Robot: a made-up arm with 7 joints.
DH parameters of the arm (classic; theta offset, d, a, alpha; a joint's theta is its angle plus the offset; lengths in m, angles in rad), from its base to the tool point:
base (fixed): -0.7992 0 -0.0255 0
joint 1: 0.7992 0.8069 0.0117 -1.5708
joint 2: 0 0.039 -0.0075 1.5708
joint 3: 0 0.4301 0.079 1.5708
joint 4: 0 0.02 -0.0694 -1.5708
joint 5: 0 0.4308 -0.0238 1.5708
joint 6: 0 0.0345 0.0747 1.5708
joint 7: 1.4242 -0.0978 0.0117 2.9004
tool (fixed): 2.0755 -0.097 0 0
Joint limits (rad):
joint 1: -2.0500..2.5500
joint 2: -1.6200..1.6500
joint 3: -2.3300..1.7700
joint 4: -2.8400..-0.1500
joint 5: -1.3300..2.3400
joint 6: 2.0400..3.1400
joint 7: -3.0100..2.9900
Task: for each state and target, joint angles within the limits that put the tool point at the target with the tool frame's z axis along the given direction. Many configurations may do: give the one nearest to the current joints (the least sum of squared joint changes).
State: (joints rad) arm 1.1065 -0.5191 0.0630 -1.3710 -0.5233 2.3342 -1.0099
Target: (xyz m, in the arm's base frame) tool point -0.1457 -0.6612 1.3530 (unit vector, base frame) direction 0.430 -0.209 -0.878
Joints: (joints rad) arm 1.8034 -1.3081 0.7091 -1.1874 -0.2467 2.7427 -0.9436
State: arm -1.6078 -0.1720 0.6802 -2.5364 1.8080 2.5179 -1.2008
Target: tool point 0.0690 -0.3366 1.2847 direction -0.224 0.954 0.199
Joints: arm -1.9360 -0.4669 0.5926 -1.9066 1.5767 3.0540 -1.3599
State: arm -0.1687 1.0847 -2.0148 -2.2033 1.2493 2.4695 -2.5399
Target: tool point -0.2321 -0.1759 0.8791 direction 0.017 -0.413 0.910
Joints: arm -0.4540 0.8239 -1.6519 -2.8346 0.8742 2.0400 -2.3125
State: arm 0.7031 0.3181 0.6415 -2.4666 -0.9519 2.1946 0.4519
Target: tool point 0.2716 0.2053 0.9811 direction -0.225 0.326 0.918
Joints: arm 0.3961 -0.3261 0.0607 -2.7792 -0.7400 2.6519 0.5300
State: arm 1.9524 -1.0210 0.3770 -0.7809 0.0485 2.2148 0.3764
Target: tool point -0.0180 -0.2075 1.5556 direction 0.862 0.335 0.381
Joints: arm 2.5500 -0.9329 0.4243 -1.4770 0.7131 2.0614 0.4716
